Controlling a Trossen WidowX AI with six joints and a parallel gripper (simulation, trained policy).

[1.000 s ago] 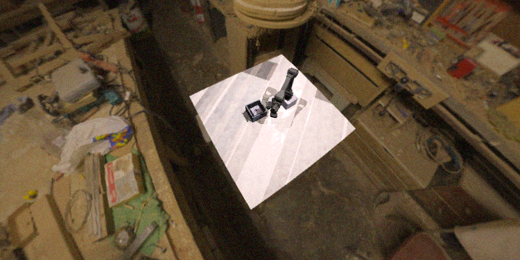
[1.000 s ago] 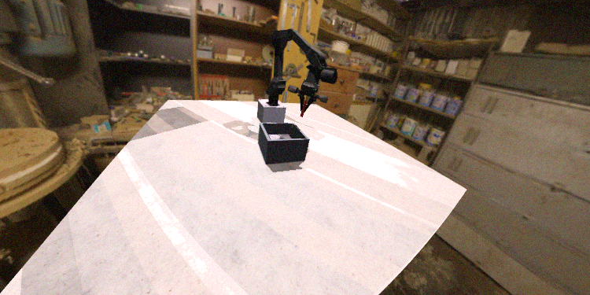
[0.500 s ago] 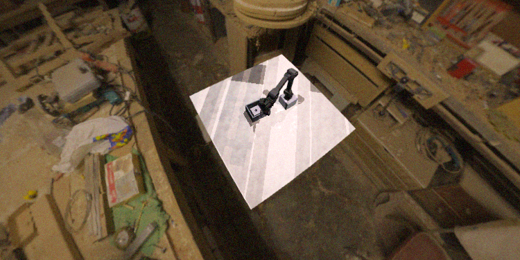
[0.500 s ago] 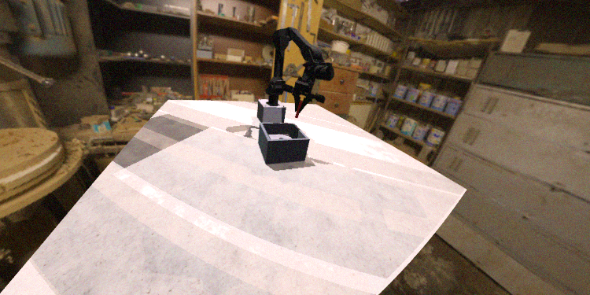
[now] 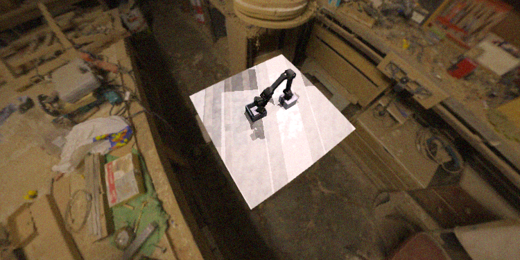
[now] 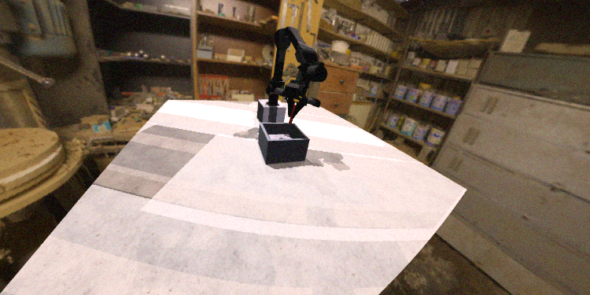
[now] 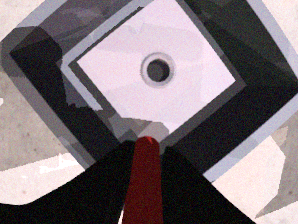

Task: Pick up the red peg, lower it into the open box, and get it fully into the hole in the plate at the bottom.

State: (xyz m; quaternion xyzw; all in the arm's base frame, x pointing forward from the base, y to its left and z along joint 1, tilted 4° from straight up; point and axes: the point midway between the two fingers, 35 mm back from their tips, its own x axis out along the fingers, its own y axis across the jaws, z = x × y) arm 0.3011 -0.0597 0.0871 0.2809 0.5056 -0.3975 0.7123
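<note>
Right now my gripper tip is 10 mm to the right of the red peg, 10 mm below it and 10 mm past it. Round my gripper tip: dark box: 120 mm below, 40 mm to the right, 20 mm ahead.
</note>
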